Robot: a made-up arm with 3 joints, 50 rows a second.
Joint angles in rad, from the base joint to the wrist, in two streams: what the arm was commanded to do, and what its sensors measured. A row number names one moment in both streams.
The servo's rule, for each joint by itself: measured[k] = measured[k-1] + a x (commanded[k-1-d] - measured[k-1]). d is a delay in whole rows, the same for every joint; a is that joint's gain. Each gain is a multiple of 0.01, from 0.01 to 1. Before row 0 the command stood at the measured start. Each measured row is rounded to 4 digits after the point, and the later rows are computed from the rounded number. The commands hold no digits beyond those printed.
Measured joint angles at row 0:
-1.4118, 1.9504, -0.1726
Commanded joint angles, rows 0 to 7:
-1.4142, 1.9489, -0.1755
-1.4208, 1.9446, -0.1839
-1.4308, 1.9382, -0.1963
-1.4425, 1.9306, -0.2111
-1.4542, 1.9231, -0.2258
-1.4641, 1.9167, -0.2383
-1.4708, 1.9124, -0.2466
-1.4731, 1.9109, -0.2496
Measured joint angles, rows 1 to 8:
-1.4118, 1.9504, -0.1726
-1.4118, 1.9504, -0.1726
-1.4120, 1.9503, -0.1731
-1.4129, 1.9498, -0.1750
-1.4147, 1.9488, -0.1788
-1.4175, 1.9472, -0.1846
-1.4212, 1.9450, -0.1920
-1.4255, 1.9425, -0.2003
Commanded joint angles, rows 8 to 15:
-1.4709, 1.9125, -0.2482
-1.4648, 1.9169, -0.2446
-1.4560, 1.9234, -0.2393
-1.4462, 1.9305, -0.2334
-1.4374, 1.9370, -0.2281
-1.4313, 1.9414, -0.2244
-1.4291, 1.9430, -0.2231
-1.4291, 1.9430, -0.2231
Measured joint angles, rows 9 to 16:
-1.4300, 1.9398, -0.2086
-1.4343, 1.9372, -0.2160
-1.4380, 1.9350, -0.2218
-1.4407, 1.9334, -0.2259
-1.4422, 1.9325, -0.2283
-1.4426, 1.9323, -0.2292
-1.4421, 1.9327, -0.2290
-1.4410, 1.9335, -0.2282

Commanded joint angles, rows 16 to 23:
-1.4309, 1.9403, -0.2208
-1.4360, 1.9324, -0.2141
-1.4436, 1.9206, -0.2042
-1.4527, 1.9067, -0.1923
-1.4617, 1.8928, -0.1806
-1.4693, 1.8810, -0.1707
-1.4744, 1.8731, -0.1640
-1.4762, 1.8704, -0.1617
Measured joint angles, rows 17 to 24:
-1.4398, 1.9344, -0.2273
-1.4387, 1.9352, -0.2265
-1.4379, 1.9357, -0.2255
-1.4377, 1.9354, -0.2234
-1.4383, 1.9341, -0.2199
-1.4397, 1.9316, -0.2149
-1.4419, 1.9281, -0.2087
-1.4446, 1.9239, -0.2019

